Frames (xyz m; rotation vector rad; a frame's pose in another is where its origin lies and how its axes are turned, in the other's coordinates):
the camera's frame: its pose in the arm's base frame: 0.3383 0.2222 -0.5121 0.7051 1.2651 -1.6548
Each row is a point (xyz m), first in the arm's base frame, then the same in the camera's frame.
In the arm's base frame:
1: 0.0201 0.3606 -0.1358
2: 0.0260 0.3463 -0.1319
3: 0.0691 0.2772 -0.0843
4: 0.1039 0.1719 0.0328
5: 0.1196 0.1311 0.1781
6: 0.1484 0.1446 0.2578
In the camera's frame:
1: -0.2279 -0.4566 -0.0401
2: -0.2292 -0.4520 -0.0248
3: -0.2661 -0.4292 0.0589
4: -0.3469 -0.4414 0.1979
5: -0.4640 -0.4869 0.2831
6: -0.5481 -0.4959 0.2975

